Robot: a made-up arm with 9 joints. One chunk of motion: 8 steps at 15 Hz.
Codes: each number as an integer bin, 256 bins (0 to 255) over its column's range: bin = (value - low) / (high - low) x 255, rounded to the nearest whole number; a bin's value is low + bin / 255 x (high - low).
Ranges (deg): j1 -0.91..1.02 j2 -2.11..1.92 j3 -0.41..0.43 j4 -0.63..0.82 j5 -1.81..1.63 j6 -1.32..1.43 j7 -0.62..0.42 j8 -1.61..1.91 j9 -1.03..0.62
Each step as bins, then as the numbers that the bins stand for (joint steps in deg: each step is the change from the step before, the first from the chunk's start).
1 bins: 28 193 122 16 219 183 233 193 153
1 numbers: -0.698 0.940 -0.008 -0.539 1.144 0.654 0.330 1.054 -0.040
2 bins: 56 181 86 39 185 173 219 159 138
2 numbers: -0.486 0.751 -0.127 -0.408 0.686 0.546 0.273 0.585 -0.137
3 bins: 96 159 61 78 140 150 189 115 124
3 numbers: -0.183 0.403 -0.209 -0.186 0.079 0.298 0.151 -0.023 -0.228
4 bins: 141 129 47 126 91 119 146 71 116
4 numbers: 0.157 -0.071 -0.255 0.086 -0.582 -0.037 -0.025 -0.630 -0.279
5 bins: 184 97 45 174 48 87 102 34 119
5 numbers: 0.483 -0.577 -0.262 0.359 -1.162 -0.382 -0.204 -1.141 -0.260
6 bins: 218 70 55 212 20 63 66 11 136
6 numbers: 0.740 -1.004 -0.229 0.575 -1.540 -0.641 -0.351 -1.458 -0.150
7 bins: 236 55 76 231 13 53 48 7 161
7 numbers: 0.876 -1.241 -0.160 0.684 -1.635 -0.748 -0.424 -1.513 0.012
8 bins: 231 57 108 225 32 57 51 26 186
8 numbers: 0.838 -1.209 -0.054 0.649 -1.378 -0.705 -0.412 -1.251 0.174
